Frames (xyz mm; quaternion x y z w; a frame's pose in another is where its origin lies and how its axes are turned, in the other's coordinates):
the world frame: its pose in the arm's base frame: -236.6 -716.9 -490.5 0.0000 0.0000 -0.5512 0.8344
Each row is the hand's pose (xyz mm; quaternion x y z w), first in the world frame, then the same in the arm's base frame.
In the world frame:
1: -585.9 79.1 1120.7 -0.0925 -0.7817 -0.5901 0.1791
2: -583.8 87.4 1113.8 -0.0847 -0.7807 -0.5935 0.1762
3: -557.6 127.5 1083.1 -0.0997 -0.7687 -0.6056 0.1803
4: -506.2 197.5 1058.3 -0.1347 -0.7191 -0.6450 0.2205
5: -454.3 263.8 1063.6 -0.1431 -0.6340 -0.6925 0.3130
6: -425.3 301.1 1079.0 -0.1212 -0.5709 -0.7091 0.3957
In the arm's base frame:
1: -393.7 -147.0 630.2 0.5081 0.6013 0.5911 0.1758
2: -385.3 -145.6 623.3 0.5010 0.6047 0.5923 0.1801
3: -338.1 -154.0 592.6 0.5069 0.5864 0.6047 0.1834
4: -253.6 -173.8 567.8 0.5088 0.5258 0.6597 0.1715
5: -172.2 -195.5 573.1 0.4689 0.4501 0.7503 0.1205
6: -126.5 -207.6 588.5 0.4158 0.4095 0.8098 0.0607

